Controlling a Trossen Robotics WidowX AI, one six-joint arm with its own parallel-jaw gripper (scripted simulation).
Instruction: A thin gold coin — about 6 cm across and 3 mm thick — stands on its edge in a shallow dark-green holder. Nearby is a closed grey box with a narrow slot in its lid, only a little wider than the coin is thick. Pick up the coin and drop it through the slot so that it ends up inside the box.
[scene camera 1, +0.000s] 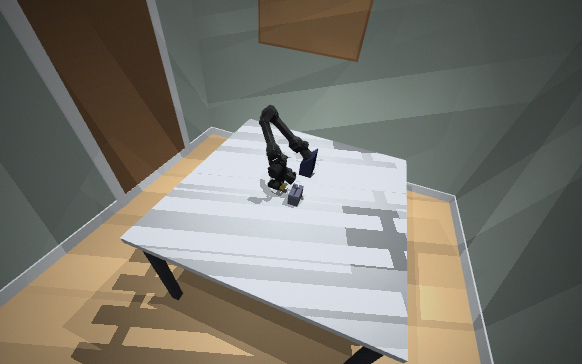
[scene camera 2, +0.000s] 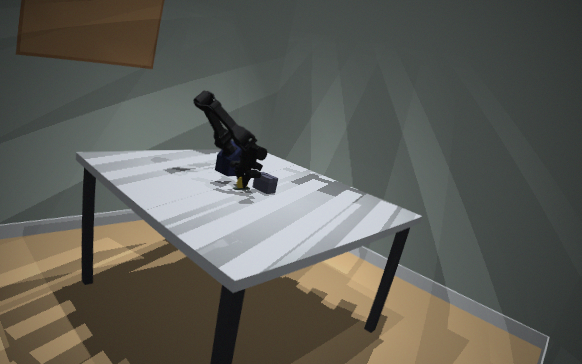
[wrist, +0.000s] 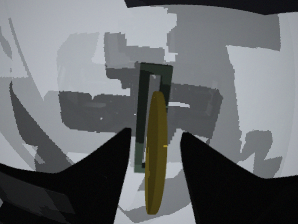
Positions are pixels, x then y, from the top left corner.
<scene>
The gripper (wrist: 156, 136): 0.10 m from the lens. A gold coin (wrist: 156, 148): 0.05 m from the lens.
</scene>
